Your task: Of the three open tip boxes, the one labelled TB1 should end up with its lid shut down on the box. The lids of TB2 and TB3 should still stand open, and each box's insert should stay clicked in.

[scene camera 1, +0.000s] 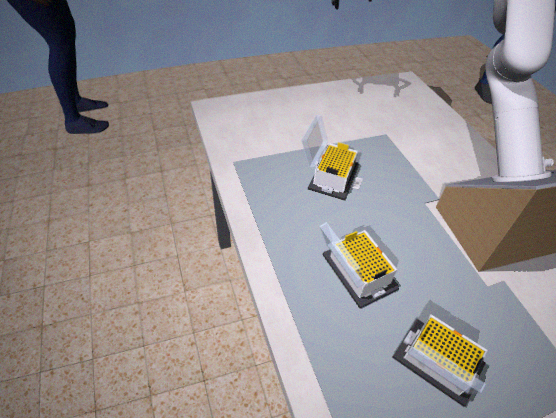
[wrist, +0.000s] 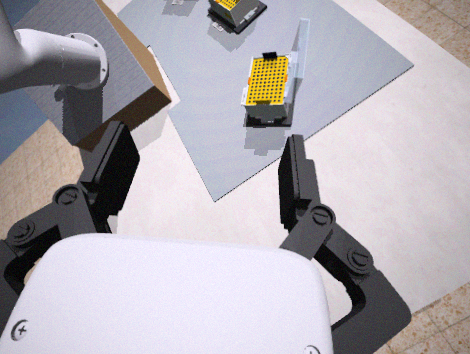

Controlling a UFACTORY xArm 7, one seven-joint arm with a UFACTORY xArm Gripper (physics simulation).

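Seen in the pictures: gripper, fingertip midpoint: (scene camera 1: 352,1) (wrist: 208,145); arm's base, origin of the base link: (scene camera 1: 521,178) (wrist: 83,62).
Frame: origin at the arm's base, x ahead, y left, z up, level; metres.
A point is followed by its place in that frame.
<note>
Three white tip boxes with yellow perforated inserts stand on dark bases; their labels are not readable, so I cannot tell which is TB1. The far box (scene camera 1: 336,162) {z -0.114, x 0.324, y -0.286 m} (wrist: 268,82) {z -0.114, x 0.319, y -0.297 m} has its clear lid (scene camera 1: 315,140) {z -0.078, x 0.363, y -0.348 m} (wrist: 301,47) {z -0.027, x 0.380, y -0.345 m} standing open. The middle box (scene camera 1: 366,257) (wrist: 234,6) {z -0.112, x 0.378, y -0.047 m} has a clear lid (scene camera 1: 328,234) {z -0.029, x 0.484, y -0.006 m} raised on its left side in the scene view. The near box (scene camera 1: 450,347) {z -0.114, x 0.335, y 0.254 m} has a translucent lid open along its lower-left side. The inserts look level in the boxes. My gripper (scene camera 1: 353,2) {z 0.207, x 0.204, y -0.547 m} (wrist: 208,145) {z 0.207, x 0.204, y -0.547 m} is open and empty, high above the table's far part.
The boxes stand on a grey-blue mat (scene camera 1: 280,200) {z -0.171, x 0.494, y -0.248 m} (wrist: 200,100) {z -0.171, x 0.170, y -0.169 m} on the white table (scene camera 1: 250,115) {z -0.175, x 0.459, y -0.645 m} (wrist: 390,190) {z -0.174, x 0.374, y -0.604 m}. The arm's base stands on a brown block (scene camera 1: 485,220) {z -0.056, x 0.116, y 0.046 m} (wrist: 160,97) {z -0.139, x 0.088, y -0.105 m} beside the mat. A person's legs (scene camera 1: 62,75) show beyond the table at the left.
</note>
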